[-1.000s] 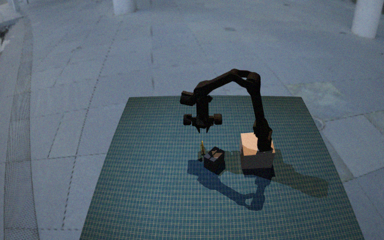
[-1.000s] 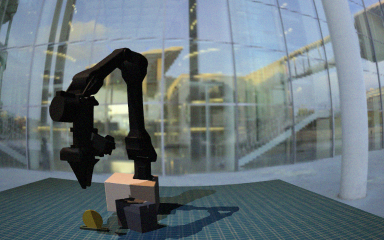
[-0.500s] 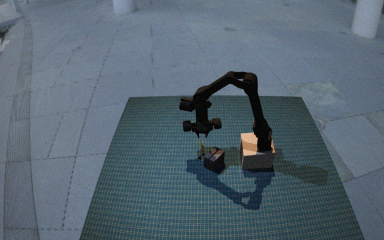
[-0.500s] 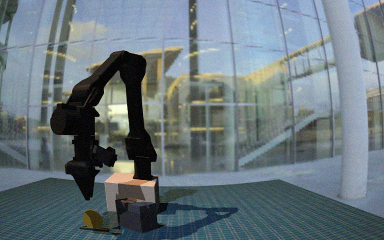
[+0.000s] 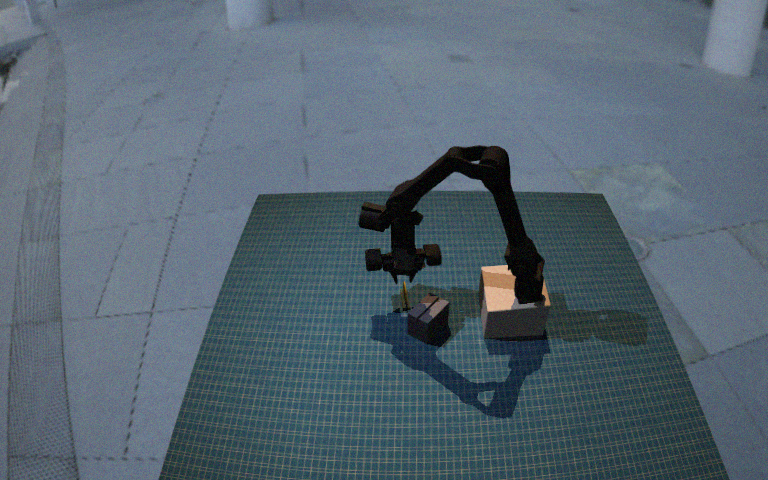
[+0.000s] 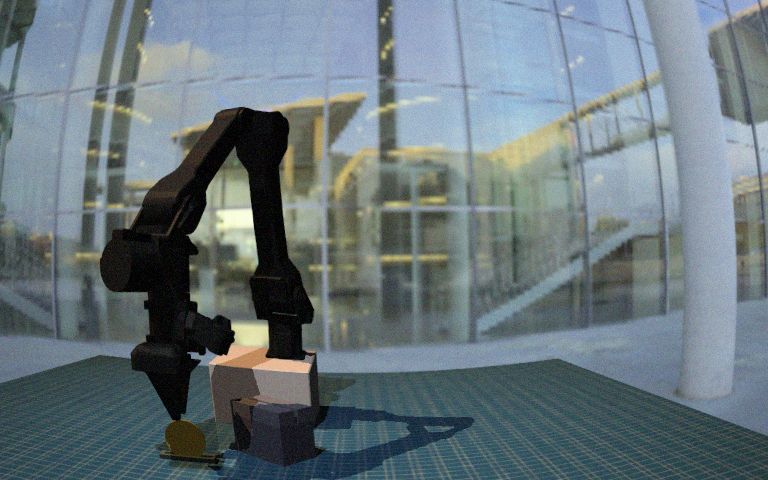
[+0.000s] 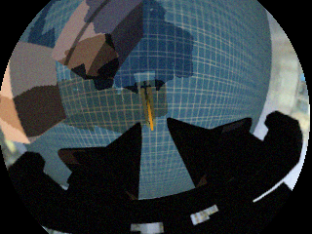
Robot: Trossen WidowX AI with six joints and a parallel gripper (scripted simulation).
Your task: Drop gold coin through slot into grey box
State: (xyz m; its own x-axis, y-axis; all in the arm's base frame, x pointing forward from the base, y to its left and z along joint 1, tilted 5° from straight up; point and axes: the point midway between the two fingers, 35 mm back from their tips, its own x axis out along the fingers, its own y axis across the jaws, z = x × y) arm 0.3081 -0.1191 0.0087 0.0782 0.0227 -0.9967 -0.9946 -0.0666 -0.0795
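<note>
My gripper tip is 30 mm above the coin.
</note>
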